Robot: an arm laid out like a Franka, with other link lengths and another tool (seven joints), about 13 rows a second.
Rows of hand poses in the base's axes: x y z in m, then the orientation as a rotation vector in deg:
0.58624 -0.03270 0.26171 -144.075 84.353 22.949
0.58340 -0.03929 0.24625 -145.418 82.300 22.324
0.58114 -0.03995 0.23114 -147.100 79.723 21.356
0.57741 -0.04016 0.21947 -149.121 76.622 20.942
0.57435 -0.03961 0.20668 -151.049 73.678 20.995
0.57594 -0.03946 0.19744 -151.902 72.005 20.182
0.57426 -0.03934 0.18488 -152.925 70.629 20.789
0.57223 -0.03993 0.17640 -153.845 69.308 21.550
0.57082 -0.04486 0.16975 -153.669 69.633 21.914
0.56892 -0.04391 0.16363 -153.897 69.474 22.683
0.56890 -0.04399 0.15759 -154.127 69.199 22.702
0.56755 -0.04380 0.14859 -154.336 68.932 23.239
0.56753 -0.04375 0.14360 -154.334 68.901 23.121
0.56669 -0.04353 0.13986 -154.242 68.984 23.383
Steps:
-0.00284 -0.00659 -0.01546 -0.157 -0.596 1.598
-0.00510 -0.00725 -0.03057 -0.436 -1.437 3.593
-0.00883 -0.00746 -0.04224 -0.656 -1.934 6.059
-0.01189 -0.00691 -0.05503 -0.825 -2.083 8.441
-0.01030 -0.00676 -0.06427 -0.959 -2.768 9.631
-0.01198 -0.00664 -0.07683 -1.029 -2.407 10.839
-0.01401 -0.00723 -0.08531 -1.021 -1.961 11.985
-0.01542 -0.01216 -0.09196 -0.933 -1.705 11.765
-0.01732 -0.01121 -0.09808 -0.870 -1.181 12.001
-0.01734 -0.01129 -0.10412 -0.933 -1.162 12.243
-0.01869 -0.01110 -0.11312 -0.867 -0.819 12.512
-0.01871 -0.01105 -0.11811 -0.879 -0.903 12.520
-0.01955 -0.01083 -0.12185 -0.782 -0.746 12.458

